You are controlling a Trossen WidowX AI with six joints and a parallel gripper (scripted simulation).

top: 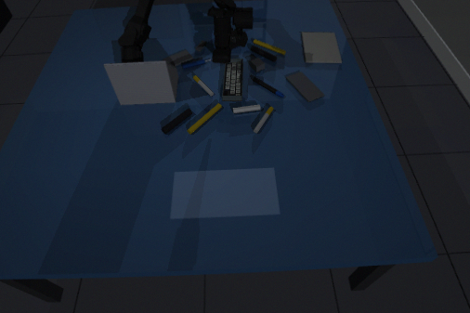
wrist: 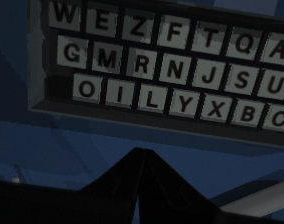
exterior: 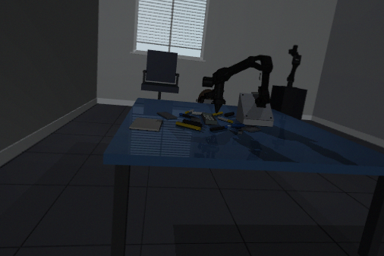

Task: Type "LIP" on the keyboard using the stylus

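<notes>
Right now the stylus is 9 cm behind my gripper tip, 8 cm to the left of it and 5 cm below it.
</notes>
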